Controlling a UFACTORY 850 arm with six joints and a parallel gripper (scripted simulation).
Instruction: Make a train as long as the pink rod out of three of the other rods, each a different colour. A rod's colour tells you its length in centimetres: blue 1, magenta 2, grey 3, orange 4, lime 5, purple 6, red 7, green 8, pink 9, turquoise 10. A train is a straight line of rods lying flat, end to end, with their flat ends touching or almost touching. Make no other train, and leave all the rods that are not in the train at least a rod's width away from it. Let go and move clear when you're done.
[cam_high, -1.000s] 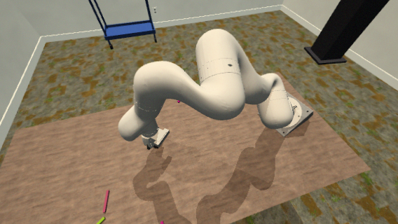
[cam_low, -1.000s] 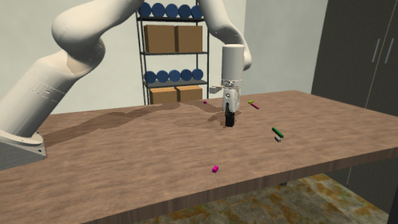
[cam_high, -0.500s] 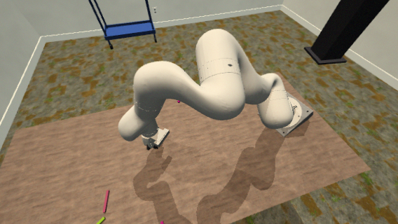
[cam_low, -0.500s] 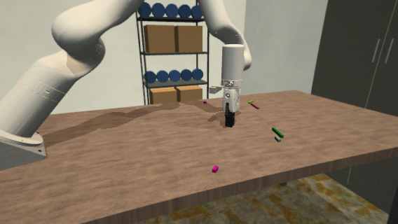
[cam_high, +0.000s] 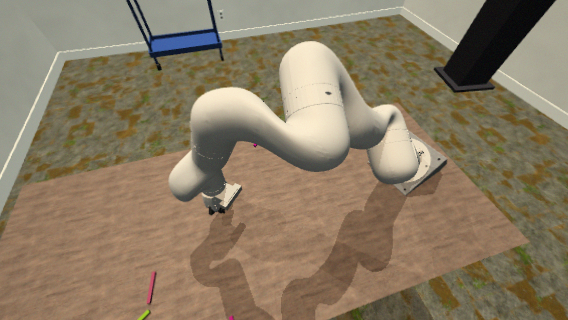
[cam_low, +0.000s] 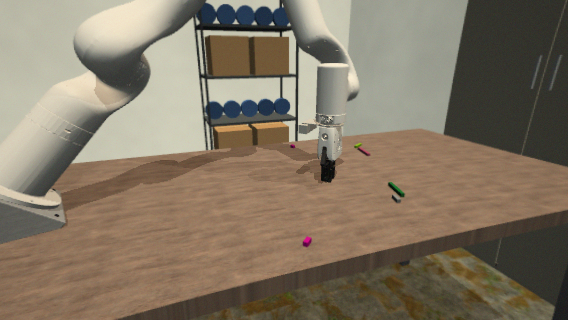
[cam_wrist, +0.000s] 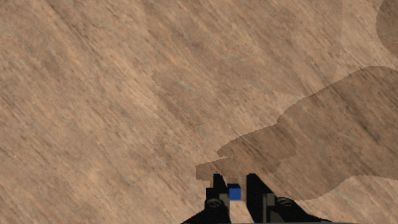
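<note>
My hand is 2 cm above the blue rod. The rest, counted from my hand: grey rod 13 cm ahead, 17 cm to the right, 2 cm below; green rod 16 cm ahead, 11 cm to the right, 2 cm below; pink rod 22 cm ahead, 25 cm to the left, 2 cm below.
</note>
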